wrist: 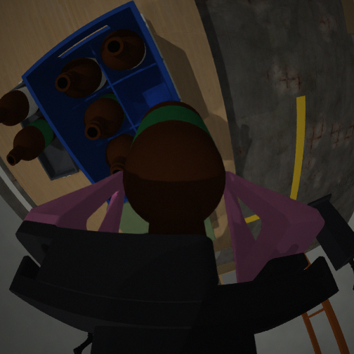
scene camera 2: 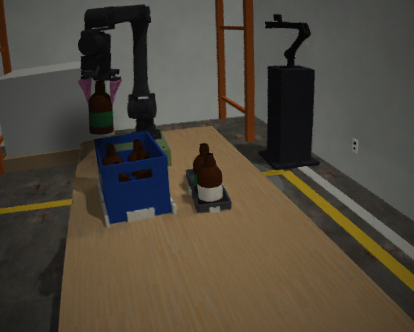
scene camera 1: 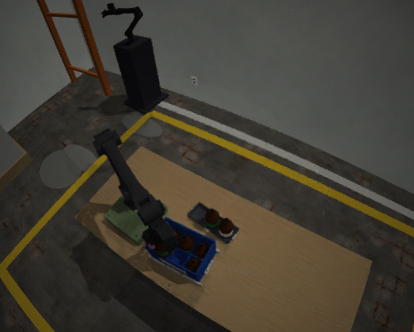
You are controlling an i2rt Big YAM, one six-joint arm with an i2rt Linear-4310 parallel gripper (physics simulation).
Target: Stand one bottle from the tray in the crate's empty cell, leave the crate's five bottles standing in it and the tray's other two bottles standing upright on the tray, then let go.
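Places are measured from the arm's base along level axes (x ahead, y left, z up), in millimetres.
Pixels of known places: gripper, fingertip midpoint: (scene camera 2: 100, 103).
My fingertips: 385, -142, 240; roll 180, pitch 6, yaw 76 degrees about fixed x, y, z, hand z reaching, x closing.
Note:
For each thing: its top centre in the pictures, then the offset to it from my fingertips, as dx, dy, dz. Level surfaces: height alone.
- brown bottle with a green band, top centre: (scene camera 2: 97, 80) -1, -1, +67
- blue crate, top centre: (scene camera 2: 126, 146) (scene camera 1: 179, 244) +21, +66, -140
- green-banded bottle, top centre: (scene camera 2: 203, 144) (scene camera 1: 211, 210) +32, +303, -155
- white-banded bottle, top centre: (scene camera 2: 208, 154) (scene camera 1: 226, 220) +121, +299, -155
- wooden table, surface height: dz -315
My gripper (scene camera 2: 101, 96) (wrist: 173, 178) is shut on a brown bottle with a green band (scene camera 2: 101, 116) (wrist: 175, 155), held upright above the crate's far end. The blue crate (scene camera 1: 208, 264) (scene camera 2: 137, 197) (wrist: 49, 106) has an empty middle cell (wrist: 149, 93) in one row. Four standing bottles show in the wrist view, one of them (wrist: 122, 50) beside that cell; the held bottle hides the remaining cell. On the dark tray (scene camera 1: 197, 210) (scene camera 2: 226, 205) (wrist: 59, 164) stand a green-banded bottle (scene camera 1: 212, 218) (scene camera 2: 201, 164) (wrist: 32, 141) and a white-banded bottle (scene camera 1: 226, 228) (scene camera 2: 210, 177) (wrist: 17, 106).
The wooden table (scene camera 1: 300, 270) (scene camera 2: 200, 270) bears the crate and tray side by side. A green base plate (scene camera 1: 125, 220) lies under the arm, beside the crate. A black pedestal (scene camera 1: 137, 72) (scene camera 2: 290, 115) with another arm and an orange frame (scene camera 1: 92, 47) (scene camera 2: 249, 70) stand beyond the table.

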